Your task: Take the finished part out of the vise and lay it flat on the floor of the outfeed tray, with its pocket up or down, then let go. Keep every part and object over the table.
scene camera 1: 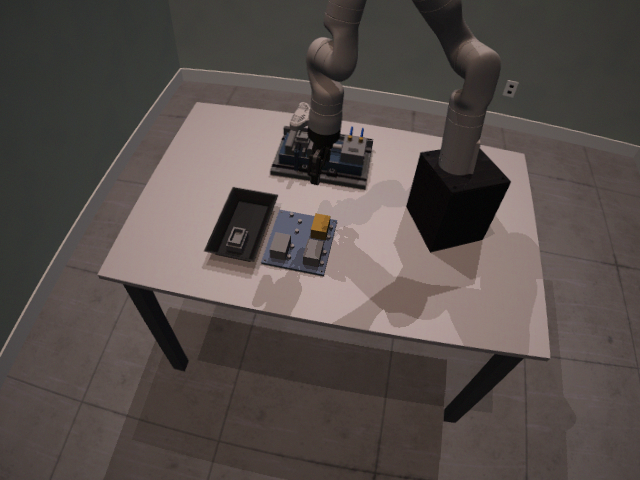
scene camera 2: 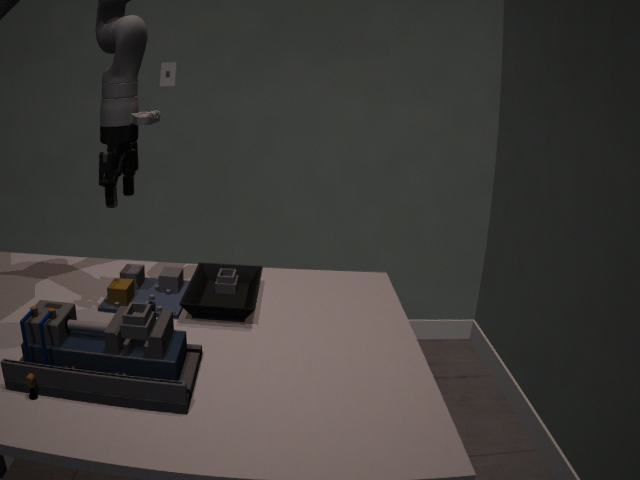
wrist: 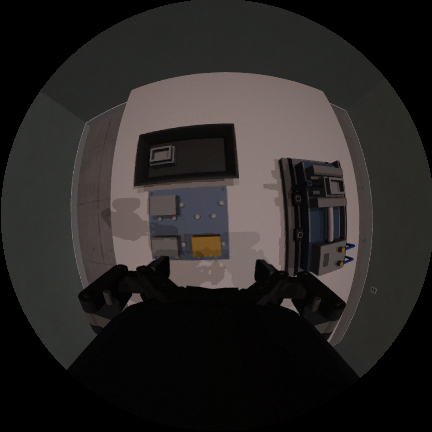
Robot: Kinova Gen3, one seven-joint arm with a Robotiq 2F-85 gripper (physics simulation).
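Places are measured from the arm's base along level axes (x ahead, y left, z up), in centimetres.
Where they show: gripper, fingertip midpoint: (scene camera 1: 320,171) (scene camera 2: 120,201) (wrist: 211,267); arm's base, origin of the base link: (scene camera 1: 455,164).
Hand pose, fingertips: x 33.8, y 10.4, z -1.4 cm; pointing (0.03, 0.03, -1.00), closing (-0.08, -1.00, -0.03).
Note:
Each offset is from my fingertips to the top centre of the thing. "*": to the spot under its first point.
The finished part @(dy -26.1, dx +10.2, dz -10.1 cm) (scene camera 2: 138,324) (wrist: 335,186), grey with a rectangular pocket facing up, sits between the jaws of the vise @(dy -26.6, dx +3.9, dz -11.7 cm) (scene camera 1: 353,166) (scene camera 2: 103,361) (wrist: 316,225). The black outfeed tray (scene camera 1: 254,214) (scene camera 2: 210,305) (wrist: 200,156) holds another grey pocketed part @(dy +11.7, dx +19.7, dz -16.9 cm) (scene camera 1: 236,236) (scene camera 2: 226,281) (wrist: 162,155), pocket up, near one end. My gripper (scene camera 1: 315,176) (scene camera 2: 119,197) (wrist: 211,267) is open and empty, pointing down, high above the table. In scene camera 1 the gripper and wrist cover part of the vise.
A blue board @(* dy +1.6, dx +10.0, dz -20.8 cm) (scene camera 1: 281,222) (wrist: 200,202) beside the tray carries two grey blocks @(dy +11.0, dx +7.8, dz -17.2 cm) (scene camera 1: 280,245) (wrist: 163,205), a yellow block @(dy +2.0, dx -1.3, dz -17.2 cm) (scene camera 1: 320,225) (scene camera 2: 120,291) (wrist: 206,246) and several pegs. Blue hoses @(* dy -33.7, dx -7.1, dz -14.0 cm) (scene camera 2: 24,341) rise at the vise's cylinder end. The arm stands on a black pedestal (scene camera 1: 457,211).

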